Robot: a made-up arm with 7 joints.
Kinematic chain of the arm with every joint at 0, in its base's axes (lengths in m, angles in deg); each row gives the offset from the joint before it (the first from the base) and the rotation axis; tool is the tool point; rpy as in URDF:
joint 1: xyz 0 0 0.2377 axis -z
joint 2: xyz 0 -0.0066 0.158 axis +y
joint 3: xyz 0 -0.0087 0.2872 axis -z
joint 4: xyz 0 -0.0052 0.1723 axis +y
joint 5: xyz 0 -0.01 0.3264 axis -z
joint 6: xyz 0 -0.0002 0.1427 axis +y
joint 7: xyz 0 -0.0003 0.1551 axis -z
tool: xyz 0 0 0 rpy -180 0 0
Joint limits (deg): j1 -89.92..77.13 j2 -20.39..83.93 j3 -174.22..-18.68 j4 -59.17..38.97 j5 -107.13..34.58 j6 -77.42..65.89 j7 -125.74..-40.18
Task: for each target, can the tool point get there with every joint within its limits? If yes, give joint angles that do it. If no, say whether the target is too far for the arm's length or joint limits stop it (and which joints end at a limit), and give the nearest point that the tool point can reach.
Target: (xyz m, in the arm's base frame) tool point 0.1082 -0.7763 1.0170
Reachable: yes | joints 63.10 33.06 -125.09 -30.71 -47.80 -42.63 -86.07
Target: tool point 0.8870 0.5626 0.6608
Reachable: yes | joints -33.43 75.79 -56.85 -0.66 -72.35 4.87 -60.04
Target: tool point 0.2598 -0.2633 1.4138
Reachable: yes | joints 45.74 20.70 -151.06 1.46 -57.67 2.98 -71.80
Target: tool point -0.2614 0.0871 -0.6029
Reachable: no: joint limits stop it (at a limit: joint 1, joint 2, joint 3, joint 4, joint 6) | nearest point -0.0038 0.6469 -0.0469 | short by 0.830 m
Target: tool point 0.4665 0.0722 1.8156
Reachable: no: too far | nearest point 0.3380 0.0523 1.4245 | short by 0.412 m
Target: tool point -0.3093 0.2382 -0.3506
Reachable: no: joint limits stop it (at a limit: joint 1, joint 2, joint 3, joint 4, joint 6) | nearest point -0.0270 0.6562 -0.0424 | short by 0.591 m
